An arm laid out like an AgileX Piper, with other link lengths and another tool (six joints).
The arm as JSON. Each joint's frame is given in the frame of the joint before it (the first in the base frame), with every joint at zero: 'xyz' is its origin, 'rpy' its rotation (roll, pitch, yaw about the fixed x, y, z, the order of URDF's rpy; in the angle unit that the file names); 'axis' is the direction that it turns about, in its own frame. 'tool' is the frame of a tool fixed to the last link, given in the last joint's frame.
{
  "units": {
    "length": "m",
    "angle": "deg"
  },
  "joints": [
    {
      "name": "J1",
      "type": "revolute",
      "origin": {
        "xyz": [
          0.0,
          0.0,
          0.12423
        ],
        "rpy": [
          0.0,
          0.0,
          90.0
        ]
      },
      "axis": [
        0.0,
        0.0,
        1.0
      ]
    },
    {
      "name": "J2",
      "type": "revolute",
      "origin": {
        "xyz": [
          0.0,
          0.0,
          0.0
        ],
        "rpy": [
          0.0,
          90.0,
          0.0
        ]
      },
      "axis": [
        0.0,
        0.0,
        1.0
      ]
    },
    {
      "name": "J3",
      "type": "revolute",
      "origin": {
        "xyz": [
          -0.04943,
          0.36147,
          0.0
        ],
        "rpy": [
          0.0,
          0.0,
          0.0
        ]
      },
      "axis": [
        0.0,
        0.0,
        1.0
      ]
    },
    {
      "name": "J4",
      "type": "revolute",
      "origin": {
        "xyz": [
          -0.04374,
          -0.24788,
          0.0
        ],
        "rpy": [
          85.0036,
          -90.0,
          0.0
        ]
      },
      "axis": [
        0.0,
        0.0,
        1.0
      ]
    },
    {
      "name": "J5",
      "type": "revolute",
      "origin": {
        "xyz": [
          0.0,
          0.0,
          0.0
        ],
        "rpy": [
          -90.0,
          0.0,
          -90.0
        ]
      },
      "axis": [
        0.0,
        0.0,
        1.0
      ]
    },
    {
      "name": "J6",
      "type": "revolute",
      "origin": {
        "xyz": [
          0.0,
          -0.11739,
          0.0
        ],
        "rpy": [
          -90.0,
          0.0,
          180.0
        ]
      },
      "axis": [
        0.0,
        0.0,
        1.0
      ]
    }
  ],
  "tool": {
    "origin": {
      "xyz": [
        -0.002,
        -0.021,
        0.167
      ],
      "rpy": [
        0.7,
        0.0,
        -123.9
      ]
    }
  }
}
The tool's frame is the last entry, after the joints.
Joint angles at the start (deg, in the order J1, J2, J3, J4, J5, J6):
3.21 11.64 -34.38 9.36 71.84 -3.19
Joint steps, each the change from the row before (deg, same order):
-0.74 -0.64 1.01 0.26 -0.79 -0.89
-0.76 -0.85 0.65 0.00 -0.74 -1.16
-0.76 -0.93 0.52 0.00 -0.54 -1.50
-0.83 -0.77 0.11 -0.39 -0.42 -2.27
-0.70 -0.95 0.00 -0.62 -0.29 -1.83
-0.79 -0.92 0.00 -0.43 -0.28 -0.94
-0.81 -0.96 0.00 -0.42 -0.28 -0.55
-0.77 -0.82 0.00 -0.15 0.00 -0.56
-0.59 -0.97 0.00 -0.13 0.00 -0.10
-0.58 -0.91 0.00 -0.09 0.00 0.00
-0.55 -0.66 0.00 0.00 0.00 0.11
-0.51 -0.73 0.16 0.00 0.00 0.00
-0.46 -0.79 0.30 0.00 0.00 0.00
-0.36 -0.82 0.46 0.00 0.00 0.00
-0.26 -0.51 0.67 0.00 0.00 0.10
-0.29 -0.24 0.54 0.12 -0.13 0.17
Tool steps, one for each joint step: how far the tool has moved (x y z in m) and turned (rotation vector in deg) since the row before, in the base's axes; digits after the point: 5 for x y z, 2 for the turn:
0.00153 0.00018 -0.00371 -0.32 -0.56 -0.13
0.00167 -0.00108 -0.00138 -0.74 -1.14 -0.09
0.00096 -0.00110 -0.00114 -1.03 -1.20 0.15
0.00118 -0.00301 0.00063 -1.99 -1.44 0.40
0.00064 -0.00388 0.00111 -1.92 -1.49 0.12
0.00072 -0.00307 0.00150 -1.10 -1.31 -0.46
0.00066 -0.00302 0.00170 -0.81 -1.28 -0.73
-0.00026 -0.00164 0.00068 -0.61 -0.86 -0.52
-0.00053 -0.00126 0.00099 -0.25 -0.97 -0.60
-0.00050 -0.00104 0.00097 -0.14 -0.90 -0.63
-0.00026 -0.00059 0.00078 0.04 -0.65 -0.61
-0.00039 -0.00054 -0.00037 -0.05 -0.57 -0.51
-0.00046 -0.00046 -0.00135 -0.05 -0.49 -0.46
-0.00050 -0.00034 -0.00251 -0.04 -0.36 -0.36
-0.00015 -0.00026 -0.00437 0.10 0.16 -0.31
0.00049 0.00017 -0.00306 0.27 0.16 -0.32

